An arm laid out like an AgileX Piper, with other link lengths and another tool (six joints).
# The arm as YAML. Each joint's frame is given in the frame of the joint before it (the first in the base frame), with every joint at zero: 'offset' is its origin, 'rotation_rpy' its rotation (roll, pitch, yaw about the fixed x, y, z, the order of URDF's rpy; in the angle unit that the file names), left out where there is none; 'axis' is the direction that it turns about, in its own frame. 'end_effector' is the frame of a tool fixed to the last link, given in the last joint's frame.
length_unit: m
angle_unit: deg
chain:
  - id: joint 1
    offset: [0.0, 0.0, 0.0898]
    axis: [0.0, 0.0, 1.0]
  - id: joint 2
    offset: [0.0, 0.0, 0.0]
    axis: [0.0, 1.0, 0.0]
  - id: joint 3
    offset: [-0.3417, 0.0, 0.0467]
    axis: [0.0, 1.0, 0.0]
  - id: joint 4
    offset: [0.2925, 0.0, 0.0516]
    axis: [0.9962, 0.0, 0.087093]
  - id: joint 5
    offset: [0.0, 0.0, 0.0]
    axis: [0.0, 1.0, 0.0]
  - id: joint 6
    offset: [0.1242, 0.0, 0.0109]
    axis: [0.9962, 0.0, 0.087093]
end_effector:
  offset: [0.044, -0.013, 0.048]
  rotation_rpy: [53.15, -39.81, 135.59]
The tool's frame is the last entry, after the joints.
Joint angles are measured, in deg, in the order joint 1, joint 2, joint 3, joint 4, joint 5, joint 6. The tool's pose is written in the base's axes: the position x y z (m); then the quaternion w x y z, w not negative. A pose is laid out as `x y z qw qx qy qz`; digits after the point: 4 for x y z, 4 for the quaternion.
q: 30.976 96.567 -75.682 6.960 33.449 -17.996
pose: 0.4456 0.2770 0.2673 0.1303 -0.5916 -0.6055 -0.5162
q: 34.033 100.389 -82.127 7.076 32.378 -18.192
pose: 0.4556 0.3173 0.2840 0.1373 -0.5586 -0.6155 -0.5388
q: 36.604 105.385 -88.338 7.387 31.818 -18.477
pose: 0.4662 0.3566 0.2845 0.1474 -0.5363 -0.6246 -0.5482
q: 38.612 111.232 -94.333 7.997 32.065 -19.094
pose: 0.4774 0.3933 0.2696 0.1598 -0.5240 -0.6348 -0.5449
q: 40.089 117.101 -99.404 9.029 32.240 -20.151
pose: 0.4873 0.4249 0.2445 0.1724 -0.5173 -0.6444 -0.5361
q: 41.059 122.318 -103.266 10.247 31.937 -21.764
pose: 0.4953 0.4494 0.2160 0.1822 -0.5114 -0.6539 -0.5270
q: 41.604 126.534 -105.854 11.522 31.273 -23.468
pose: 0.5015 0.4662 0.1885 0.1894 -0.5075 -0.6611 -0.5191
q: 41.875 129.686 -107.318 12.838 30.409 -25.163
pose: 0.5056 0.4768 0.1646 0.1950 -0.5051 -0.6662 -0.5129
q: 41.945 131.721 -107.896 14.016 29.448 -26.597
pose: 0.5083 0.4822 0.1471 0.1985 -0.5037 -0.6688 -0.5095
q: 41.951 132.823 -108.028 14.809 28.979 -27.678
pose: 0.5092 0.4845 0.1362 0.2009 -0.5029 -0.6714 -0.5060
